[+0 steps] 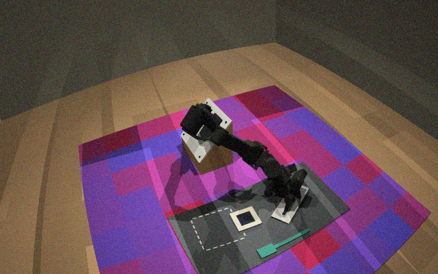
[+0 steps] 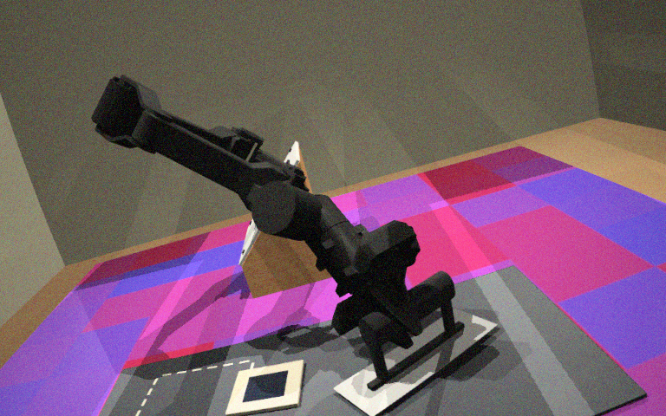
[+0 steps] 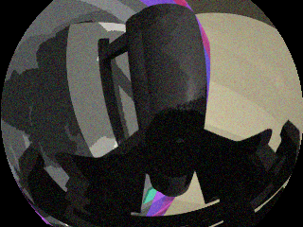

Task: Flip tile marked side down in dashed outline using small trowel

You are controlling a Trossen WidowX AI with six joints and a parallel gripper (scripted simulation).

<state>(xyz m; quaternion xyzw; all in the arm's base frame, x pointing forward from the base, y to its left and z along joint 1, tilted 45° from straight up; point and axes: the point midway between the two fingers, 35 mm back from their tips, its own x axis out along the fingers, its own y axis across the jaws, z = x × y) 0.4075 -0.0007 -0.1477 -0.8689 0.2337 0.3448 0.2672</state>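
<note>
Right now my gripper tip is 12 cm to the left of the grey mat, 7 cm above it and 3 cm past it. The rest, counted from my gripper tip: tile 19 cm to the right, 6 cm behind, 5 cm below; green trowel 15 cm to the right, 11 cm ahead, 5 cm below.
</note>
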